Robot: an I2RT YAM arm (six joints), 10 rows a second.
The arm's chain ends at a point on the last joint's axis. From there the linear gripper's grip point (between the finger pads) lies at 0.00 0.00 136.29 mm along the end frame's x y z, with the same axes.
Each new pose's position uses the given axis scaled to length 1; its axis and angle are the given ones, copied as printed.
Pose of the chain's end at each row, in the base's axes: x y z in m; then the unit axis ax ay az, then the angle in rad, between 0 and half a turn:
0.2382, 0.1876, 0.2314, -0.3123, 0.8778, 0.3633, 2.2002
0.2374, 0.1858, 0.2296, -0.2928, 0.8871, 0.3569, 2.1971
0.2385, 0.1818, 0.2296, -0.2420, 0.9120, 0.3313, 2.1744
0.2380, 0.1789, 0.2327, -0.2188, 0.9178, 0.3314, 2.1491
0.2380, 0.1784, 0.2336, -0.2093, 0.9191, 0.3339, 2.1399
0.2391, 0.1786, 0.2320, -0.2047, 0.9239, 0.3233, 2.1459
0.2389, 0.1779, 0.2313, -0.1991, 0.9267, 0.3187, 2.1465
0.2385, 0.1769, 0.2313, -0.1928, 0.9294, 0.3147, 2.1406
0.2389, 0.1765, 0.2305, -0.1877, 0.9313, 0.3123, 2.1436
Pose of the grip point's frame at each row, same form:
0.3103, 0.2911, 0.1797, -0.3123, 0.8778, 0.3633, 2.2002
0.3128, 0.2866, 0.1772, -0.2928, 0.8871, 0.3569, 2.1971
0.3237, 0.2735, 0.1757, -0.2420, 0.9120, 0.3313, 2.1744
0.3275, 0.2680, 0.1814, -0.2188, 0.9178, 0.3314, 2.1491
0.3289, 0.2668, 0.1835, -0.2093, 0.9191, 0.3339, 2.1399
0.3308, 0.2649, 0.1799, -0.2047, 0.9239, 0.3233, 2.1459
0.3315, 0.2628, 0.1785, -0.1991, 0.9267, 0.3187, 2.1465
0.3324, 0.2604, 0.1786, -0.1928, 0.9294, 0.3147, 2.1406
0.3332, 0.2591, 0.1771, -0.1877, 0.9313, 0.3123, 2.1436

